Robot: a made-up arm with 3 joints. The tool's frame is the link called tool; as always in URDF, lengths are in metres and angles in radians.
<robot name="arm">
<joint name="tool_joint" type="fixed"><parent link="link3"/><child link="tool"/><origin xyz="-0.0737 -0.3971 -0.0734" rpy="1.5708 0 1.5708"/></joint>
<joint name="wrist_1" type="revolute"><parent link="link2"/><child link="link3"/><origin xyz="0.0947 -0.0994 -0.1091" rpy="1.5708 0 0"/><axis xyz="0 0 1"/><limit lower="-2.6" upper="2.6" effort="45" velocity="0.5"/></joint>
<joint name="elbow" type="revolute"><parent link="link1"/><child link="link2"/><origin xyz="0.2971 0.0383 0.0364" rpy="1.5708 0 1.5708"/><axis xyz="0 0 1"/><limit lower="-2.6" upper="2.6" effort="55" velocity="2.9"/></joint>
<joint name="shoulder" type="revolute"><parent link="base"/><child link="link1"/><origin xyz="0 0 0.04" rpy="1.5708 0 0"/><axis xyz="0 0 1"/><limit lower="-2.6" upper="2.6" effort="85" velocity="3.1"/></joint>
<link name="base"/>
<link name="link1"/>
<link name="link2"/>
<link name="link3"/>
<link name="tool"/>
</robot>
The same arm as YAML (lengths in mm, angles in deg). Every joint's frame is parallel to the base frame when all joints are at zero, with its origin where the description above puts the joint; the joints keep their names.
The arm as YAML. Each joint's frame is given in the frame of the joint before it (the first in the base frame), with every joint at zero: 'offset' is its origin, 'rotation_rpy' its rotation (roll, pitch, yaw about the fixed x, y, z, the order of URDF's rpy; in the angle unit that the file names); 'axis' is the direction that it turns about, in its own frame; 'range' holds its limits. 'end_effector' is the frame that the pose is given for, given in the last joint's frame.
length_unit: mm
angle_unit: deg
chain:
  - id: shoulder
    offset: [0.0, 0.0, 40.0]
    rotation_rpy: [0.0, 0.0, 0.0]
    axis: "-y"
    range: [-148.97, 148.97]
  - id: elbow
    offset: [297.1, -36.4, 38.3]
    rotation_rpy: [0.0, 0.0, 0.0]
    axis: "+x"
    range: [-148.97, 148.97]
  - id: wrist_1
    offset: [-109.1, 99.4, 94.7]
    rotation_rpy: [0.0, 0.0, 0.0]
    axis: "+y"
    range: [-148.97, 148.97]
end_effector:
  offset: [-397.1, -73.4, -73.7]
  rotation_rpy: [0.0, 0.0, 0.0]

